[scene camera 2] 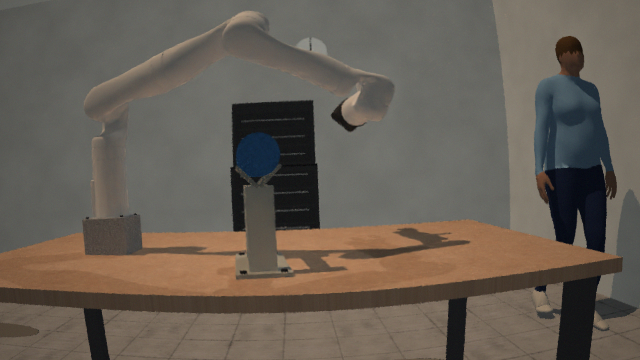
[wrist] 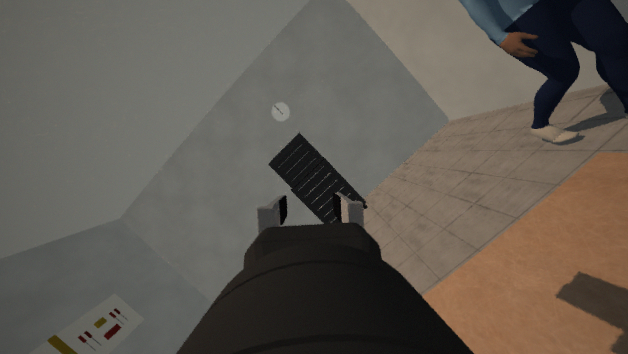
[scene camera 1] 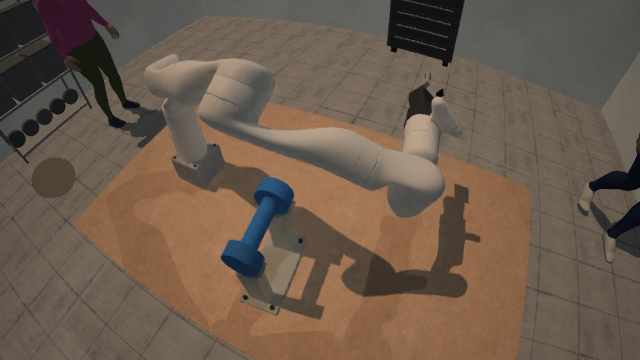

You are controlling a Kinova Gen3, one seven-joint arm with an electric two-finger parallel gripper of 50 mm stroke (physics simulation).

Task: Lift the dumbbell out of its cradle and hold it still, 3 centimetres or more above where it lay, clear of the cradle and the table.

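Frame: origin at the arm's base, x right, y ahead, z up, level; centimetres.
Where they show: gripper, fingertip midpoint: (wrist: 310, 204) (scene camera 1: 433, 83); arm's base at its link origin: (scene camera 2: 112, 216) (scene camera 1: 194, 153).
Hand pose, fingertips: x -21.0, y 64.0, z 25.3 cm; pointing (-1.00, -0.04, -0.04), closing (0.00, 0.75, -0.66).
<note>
Each offset is from my fingertips to the top centre of the thing.
A blue dumbbell @(dx +43.1, dy -26.7, dz -9.3 cm) (scene camera 1: 259, 223) (scene camera 2: 258, 154) lies level across the two posts of a pale grey cradle @(dx +43.1, dy -26.7, dz -14.8 cm) (scene camera 1: 287, 260) (scene camera 2: 260, 227). In the scene camera 2 view its round end rests in the V-shaped top of the near post. The cradle's base plate is on the tan table (scene camera 1: 480, 325) (scene camera 2: 175, 303). My gripper (scene camera 1: 433, 84) (wrist: 310, 204) is open and empty, well above the table and far from the dumbbell, pointing away from it. In the scene camera 2 view its fingers are hidden. The dumbbell and cradle do not show in the wrist view.
The arm's grey base block (scene camera 1: 197, 167) (scene camera 2: 112, 235) stands on the table beyond the dumbbell in the scene camera 1 view. A black cabinet (scene camera 1: 425, 27) (scene camera 2: 274, 120) (wrist: 317, 177) stands past the table. A person in blue (scene camera 2: 572, 130) (wrist: 555, 60) stands beyond the table's edge.
</note>
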